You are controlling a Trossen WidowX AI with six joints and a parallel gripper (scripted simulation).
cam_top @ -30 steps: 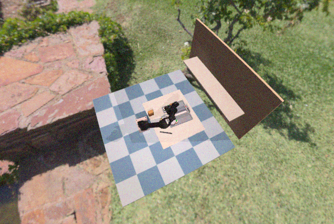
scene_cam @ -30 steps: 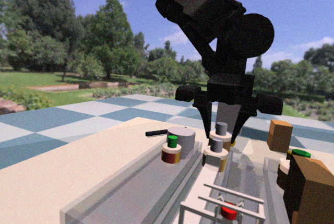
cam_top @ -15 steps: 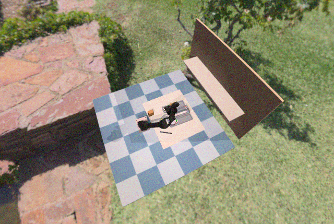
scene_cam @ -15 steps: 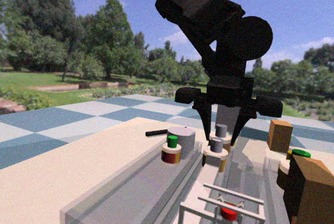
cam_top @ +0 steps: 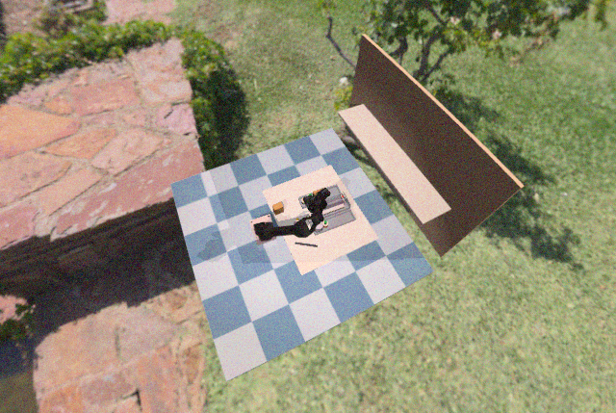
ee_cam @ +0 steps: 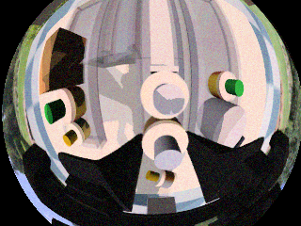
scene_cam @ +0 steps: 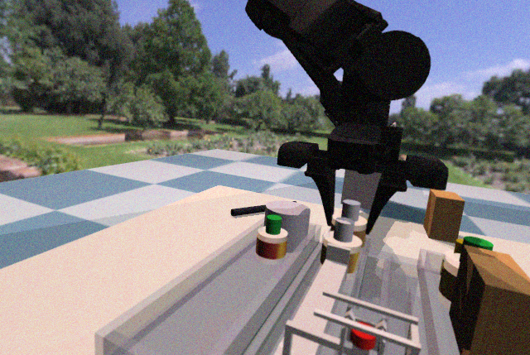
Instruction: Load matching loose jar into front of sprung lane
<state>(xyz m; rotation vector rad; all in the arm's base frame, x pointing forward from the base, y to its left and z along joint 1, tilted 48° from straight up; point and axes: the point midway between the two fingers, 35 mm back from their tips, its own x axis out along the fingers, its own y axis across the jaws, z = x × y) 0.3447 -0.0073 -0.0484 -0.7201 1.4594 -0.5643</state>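
Now: gripper tip 80 mm to the left of the grey cylinder, 10 mm short of it and 10 mm above it. From my gripper tip the other things lie so: black rod 160 mm to the right, 100 mm behind, 30 mm below.
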